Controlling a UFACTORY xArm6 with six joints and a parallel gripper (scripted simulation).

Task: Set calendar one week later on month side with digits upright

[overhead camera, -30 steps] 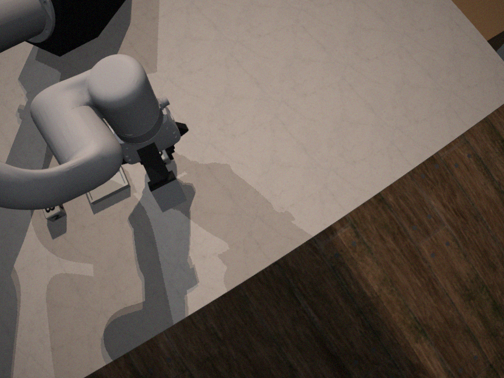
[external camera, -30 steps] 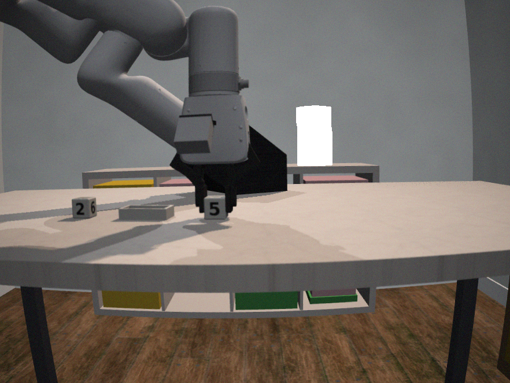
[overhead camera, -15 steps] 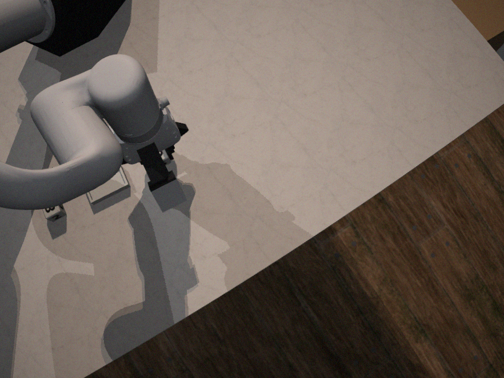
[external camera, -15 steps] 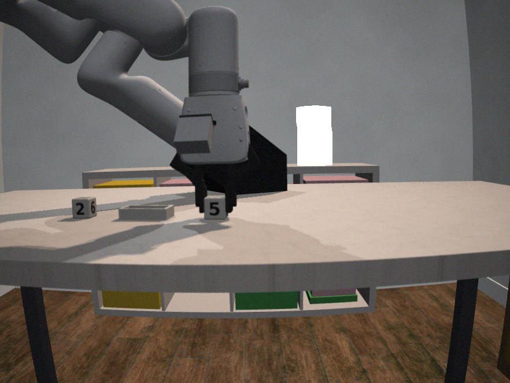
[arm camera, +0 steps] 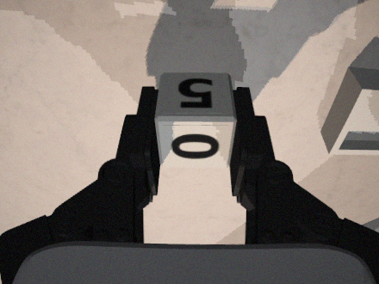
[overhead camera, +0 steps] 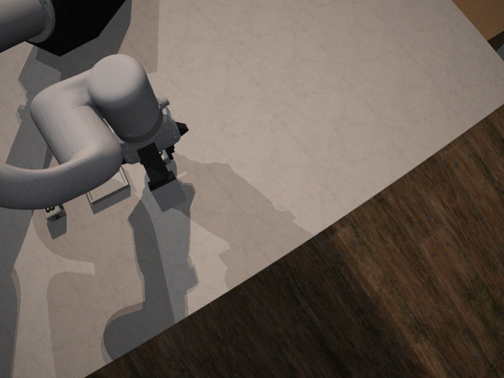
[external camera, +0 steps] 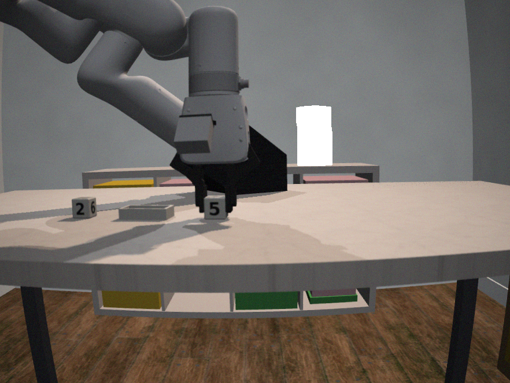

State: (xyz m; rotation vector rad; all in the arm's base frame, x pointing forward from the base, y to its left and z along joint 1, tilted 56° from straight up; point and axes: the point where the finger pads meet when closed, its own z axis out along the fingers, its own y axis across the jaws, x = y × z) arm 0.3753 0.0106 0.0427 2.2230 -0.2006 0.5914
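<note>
My gripper is now 40 mm past the grey tray, 100 mm to the left of it and 20 mm above it. From my hand the other things lie so: white cube (80 mm behind, 210 mm to the right, 10 mm below).
</note>
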